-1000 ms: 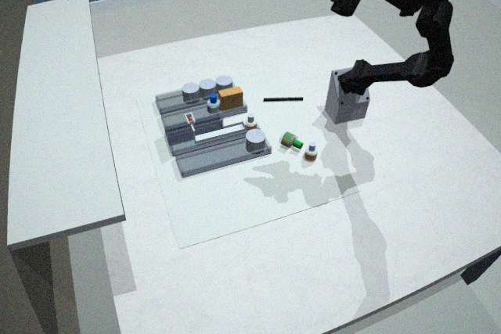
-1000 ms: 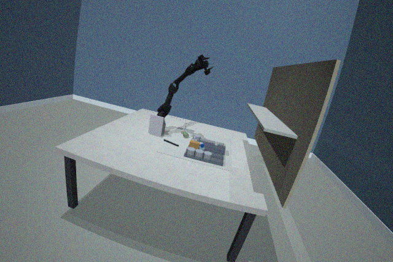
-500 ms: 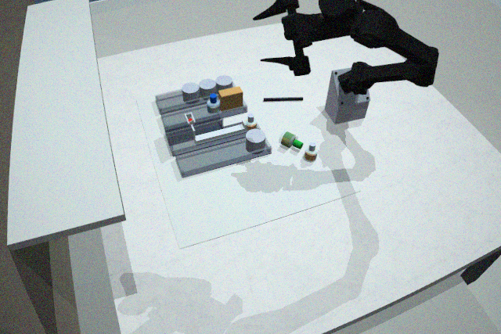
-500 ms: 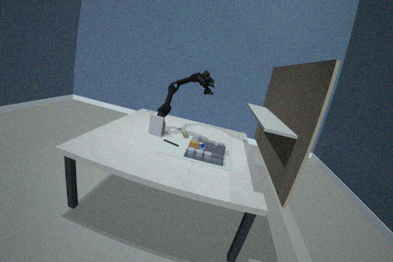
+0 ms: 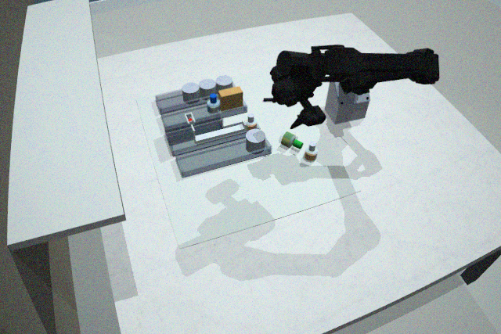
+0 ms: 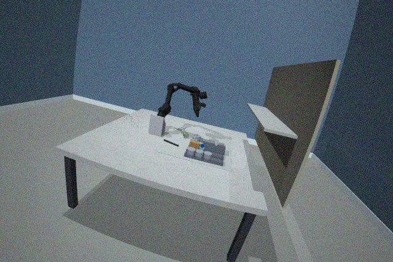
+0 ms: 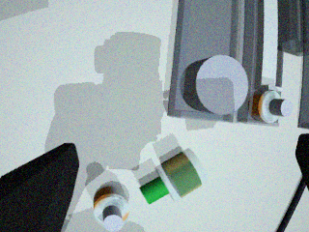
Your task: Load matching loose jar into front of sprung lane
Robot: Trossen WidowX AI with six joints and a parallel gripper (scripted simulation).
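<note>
Right now my gripper tip is 29 cm to the left of the tan box, 15 cm above it and 1 cm short of it. From my gripper tip the other things lie so: grey shelf unit: 20 cm to the right, 17 cm below, 15 cm ahead; red mark: 22 cm to the right, 19 cm ahead, 12 cm below; black bar: 25 cm to the right, 19 cm below, 17 cm behind.
</note>
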